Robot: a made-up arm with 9 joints.
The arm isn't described. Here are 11 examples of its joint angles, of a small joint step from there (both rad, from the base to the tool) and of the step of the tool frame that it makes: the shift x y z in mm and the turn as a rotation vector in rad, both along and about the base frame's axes.
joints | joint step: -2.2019 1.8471 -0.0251 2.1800 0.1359 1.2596 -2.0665 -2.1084 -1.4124 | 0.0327 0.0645 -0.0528 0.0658 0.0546 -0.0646 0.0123 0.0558 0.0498
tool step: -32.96 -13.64 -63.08 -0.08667 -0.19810 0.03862
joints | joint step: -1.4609 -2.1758 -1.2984 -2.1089 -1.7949 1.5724 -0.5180 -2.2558 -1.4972 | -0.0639 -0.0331 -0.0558 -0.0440 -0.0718 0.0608 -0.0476 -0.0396 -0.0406
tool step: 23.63 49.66 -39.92 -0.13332 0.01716 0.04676
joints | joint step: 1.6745 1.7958 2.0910 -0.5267 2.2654 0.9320 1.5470 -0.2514 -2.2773 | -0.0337 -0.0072 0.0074 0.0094 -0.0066 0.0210 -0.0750 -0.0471 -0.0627
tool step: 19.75 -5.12 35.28 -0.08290 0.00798 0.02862
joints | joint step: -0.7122 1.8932 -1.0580 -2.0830 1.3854 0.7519 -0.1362 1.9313 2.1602 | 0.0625 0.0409 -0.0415 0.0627 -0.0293 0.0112 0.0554 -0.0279 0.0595
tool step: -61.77 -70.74 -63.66 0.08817 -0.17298 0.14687
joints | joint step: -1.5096 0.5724 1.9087 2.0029 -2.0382 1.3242 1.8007 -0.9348 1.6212 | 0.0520 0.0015 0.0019 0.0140 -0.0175 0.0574 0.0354 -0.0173 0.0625
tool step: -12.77 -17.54 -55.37 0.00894 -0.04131 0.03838
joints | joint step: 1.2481 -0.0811 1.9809 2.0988 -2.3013 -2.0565 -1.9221 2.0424 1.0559 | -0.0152 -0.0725 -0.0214 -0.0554 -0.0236 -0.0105 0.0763 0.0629 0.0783
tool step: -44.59 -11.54 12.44 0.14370 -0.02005 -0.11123
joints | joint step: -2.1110 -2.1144 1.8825 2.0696 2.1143 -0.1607 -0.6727 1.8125 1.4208 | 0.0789 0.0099 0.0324 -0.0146 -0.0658 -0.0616 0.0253 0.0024 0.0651
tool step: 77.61 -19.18 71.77 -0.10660 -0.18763 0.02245
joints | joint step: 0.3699 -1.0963 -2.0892 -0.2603 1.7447 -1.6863 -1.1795 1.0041 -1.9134 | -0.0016 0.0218 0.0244 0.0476 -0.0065 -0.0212 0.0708 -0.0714 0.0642
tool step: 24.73 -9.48 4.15 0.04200 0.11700 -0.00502
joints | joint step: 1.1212 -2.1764 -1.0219 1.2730 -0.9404 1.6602 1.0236 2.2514 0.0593 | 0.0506 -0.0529 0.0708 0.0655 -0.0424 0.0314 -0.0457 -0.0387 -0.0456
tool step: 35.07 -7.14 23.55 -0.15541 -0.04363 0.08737
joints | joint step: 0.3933 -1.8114 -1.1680 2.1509 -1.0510 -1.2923 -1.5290 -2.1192 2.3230 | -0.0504 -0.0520 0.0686 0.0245 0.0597 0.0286 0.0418 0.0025 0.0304
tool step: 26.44 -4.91 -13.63 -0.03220 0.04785 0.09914
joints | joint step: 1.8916 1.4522 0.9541 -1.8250 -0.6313 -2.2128 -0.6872 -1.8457 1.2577 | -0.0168 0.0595 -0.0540 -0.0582 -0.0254 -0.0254 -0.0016 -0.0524 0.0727
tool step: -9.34 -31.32 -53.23 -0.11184 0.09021 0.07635
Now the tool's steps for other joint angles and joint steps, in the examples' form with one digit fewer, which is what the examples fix.
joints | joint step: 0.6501 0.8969 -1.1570 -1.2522 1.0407 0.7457 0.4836 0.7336 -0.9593 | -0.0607 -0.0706 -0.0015 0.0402 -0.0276 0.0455 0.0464 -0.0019 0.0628
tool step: -37.2 -21.2 38.3 -0.0444 0.0213 -0.0180
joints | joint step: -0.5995 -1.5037 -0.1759 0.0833 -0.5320 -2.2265 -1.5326 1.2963 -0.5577 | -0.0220 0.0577 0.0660 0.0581 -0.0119 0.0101 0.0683 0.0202 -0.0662
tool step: 9.0 24.1 13.6 0.0463 -0.1058 0.0813
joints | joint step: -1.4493 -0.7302 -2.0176 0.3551 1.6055 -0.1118 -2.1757 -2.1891 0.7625 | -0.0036 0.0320 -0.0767 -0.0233 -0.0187 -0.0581 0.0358 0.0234 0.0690
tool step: -55.7 4.2 39.5 -0.1031 0.0101 -0.0263
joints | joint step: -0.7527 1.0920 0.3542 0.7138 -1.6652 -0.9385 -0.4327 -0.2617 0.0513 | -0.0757 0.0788 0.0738 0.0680 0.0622 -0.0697 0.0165 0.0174 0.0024
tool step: 2.3 54.3 -16.7 -0.0538 -0.0019 0.0245
